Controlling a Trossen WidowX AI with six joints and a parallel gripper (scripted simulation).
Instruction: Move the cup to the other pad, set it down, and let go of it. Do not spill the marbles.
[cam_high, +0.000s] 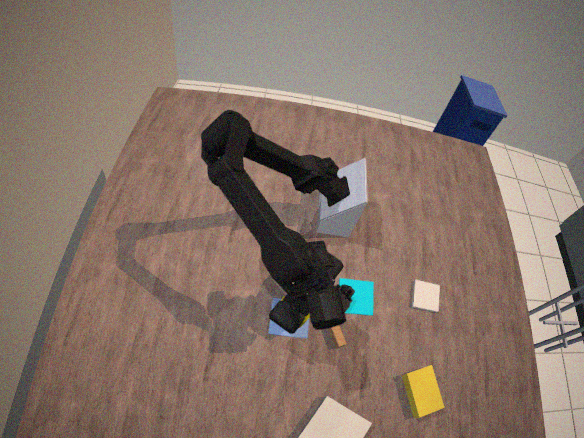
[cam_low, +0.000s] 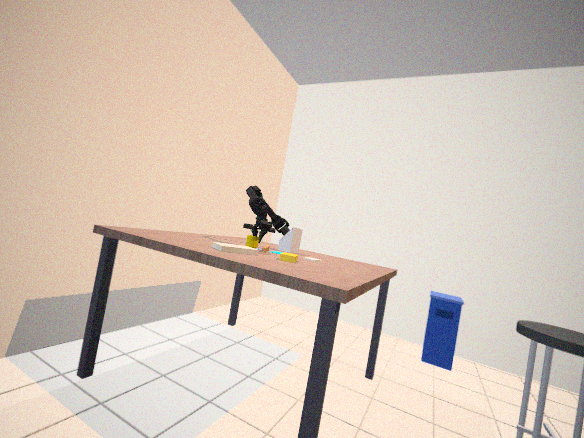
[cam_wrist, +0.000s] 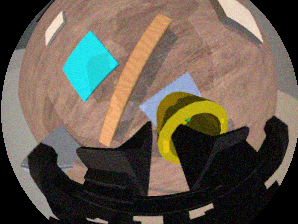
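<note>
Right now the yellow cup is 20 mm ahead of my gripper tip and 20 mm to the right of it. The rest, counted from my gripper tip: beige slab 320 mm ahead, 50 mm to the left, 20 mm below; wooden bar 60 mm to the left, 30 mm below; cyan pad 30 mm behind, 140 mm to the left, 40 mm below.
</note>
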